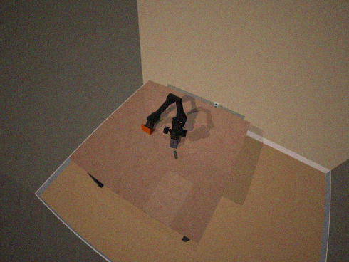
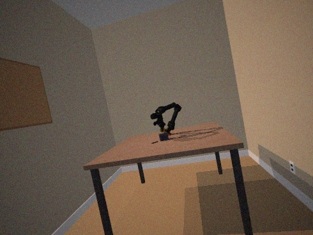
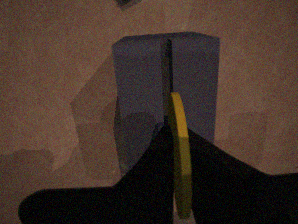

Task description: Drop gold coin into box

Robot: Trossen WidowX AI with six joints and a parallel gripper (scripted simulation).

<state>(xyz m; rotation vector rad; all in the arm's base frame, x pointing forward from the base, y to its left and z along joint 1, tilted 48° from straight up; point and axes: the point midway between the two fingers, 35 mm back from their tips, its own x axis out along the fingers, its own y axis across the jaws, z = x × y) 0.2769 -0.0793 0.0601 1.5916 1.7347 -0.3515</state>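
My gripper tip is now 20 mm below the gold coin.
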